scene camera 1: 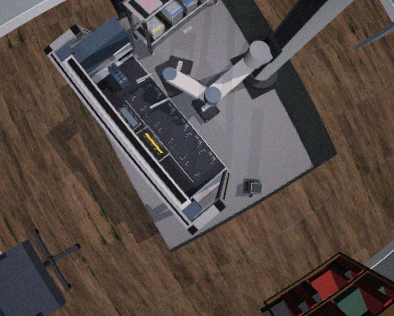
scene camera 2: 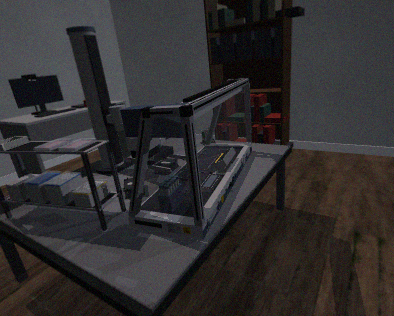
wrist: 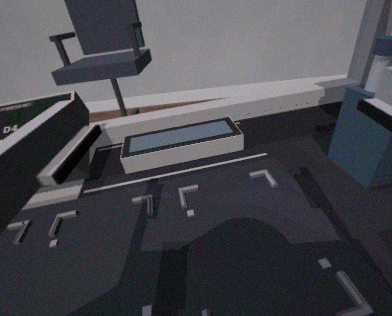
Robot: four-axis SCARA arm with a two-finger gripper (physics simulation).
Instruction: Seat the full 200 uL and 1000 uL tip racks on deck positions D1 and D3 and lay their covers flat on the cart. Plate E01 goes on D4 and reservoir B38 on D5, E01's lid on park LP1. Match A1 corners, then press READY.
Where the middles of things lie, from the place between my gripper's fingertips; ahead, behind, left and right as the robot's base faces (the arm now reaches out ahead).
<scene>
I see the shallow trough (wrist: pixel 154 149) 13 cm ahead of my hand, 5 cm to the left of it and 10 cm below it.
</scene>
